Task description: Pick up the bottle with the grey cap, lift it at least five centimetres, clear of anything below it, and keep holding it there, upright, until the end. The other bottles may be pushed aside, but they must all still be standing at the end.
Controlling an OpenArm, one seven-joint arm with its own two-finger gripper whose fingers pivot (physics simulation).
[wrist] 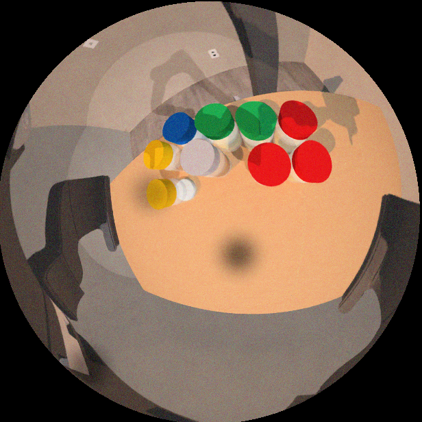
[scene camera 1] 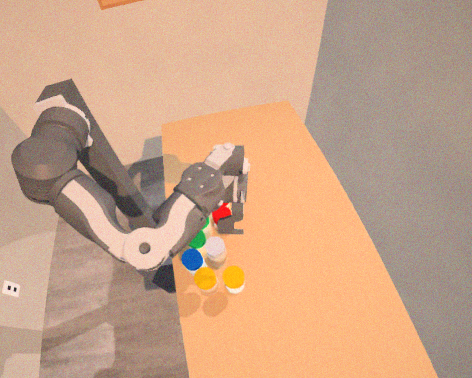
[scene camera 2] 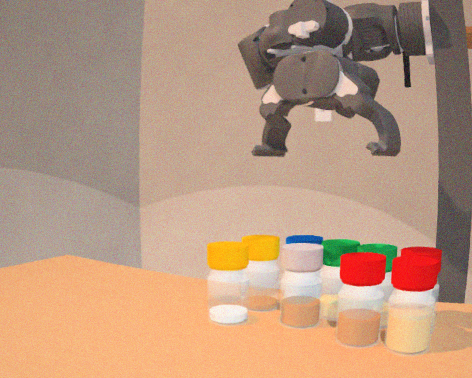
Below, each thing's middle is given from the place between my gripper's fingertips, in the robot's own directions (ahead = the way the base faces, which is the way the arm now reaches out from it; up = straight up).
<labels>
Now: the red-capped bottle [scene camera 2: 360, 303] 17 cm below my hand, 4 cm to the left of it and 3 cm behind it. From my hand the other things lie so: yellow-capped bottle [scene camera 2: 263, 271]: 17 cm below, 13 cm to the right, 11 cm behind; then blue-capped bottle [wrist: 179, 128]: 17 cm below, 14 cm behind, 7 cm to the right.
</labels>
